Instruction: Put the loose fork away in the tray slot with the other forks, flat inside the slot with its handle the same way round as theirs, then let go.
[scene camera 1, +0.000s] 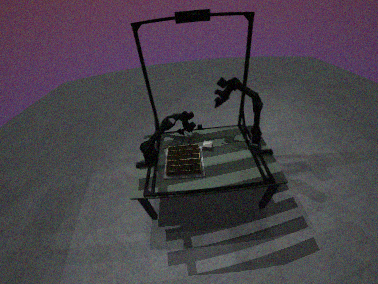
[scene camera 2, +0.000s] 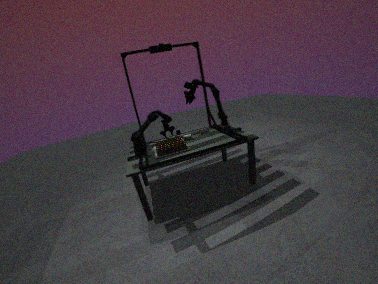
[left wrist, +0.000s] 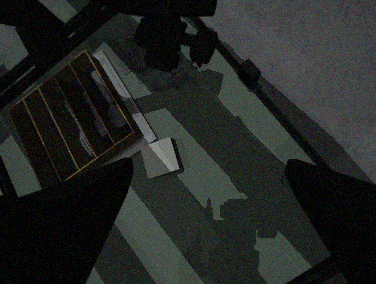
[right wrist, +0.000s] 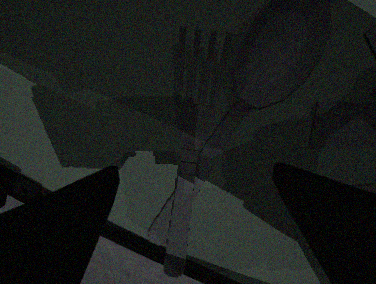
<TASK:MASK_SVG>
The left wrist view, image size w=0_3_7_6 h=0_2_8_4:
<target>my left gripper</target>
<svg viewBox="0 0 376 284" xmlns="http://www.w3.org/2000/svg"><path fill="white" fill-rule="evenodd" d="M289 159L285 175L290 187L348 284L376 284L376 185L298 159ZM132 158L122 158L75 178L18 198L0 195L0 284L86 284L128 193L134 173Z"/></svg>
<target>my right gripper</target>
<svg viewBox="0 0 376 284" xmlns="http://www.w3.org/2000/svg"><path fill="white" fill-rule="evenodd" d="M141 19L134 33L134 41L139 47L146 49L144 63L158 70L171 72L172 69L177 69L180 55L176 52L179 52L180 44L190 47L189 56L191 61L196 62L198 67L201 68L202 63L207 64L210 62L219 42L217 32L199 29L196 35L185 33L187 23L181 21L180 17L176 17L174 14L170 20L161 25L149 23L146 17Z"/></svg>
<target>white block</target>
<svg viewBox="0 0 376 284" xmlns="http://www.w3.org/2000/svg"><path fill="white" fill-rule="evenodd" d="M175 139L168 137L140 147L148 179L184 169Z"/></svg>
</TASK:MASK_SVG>
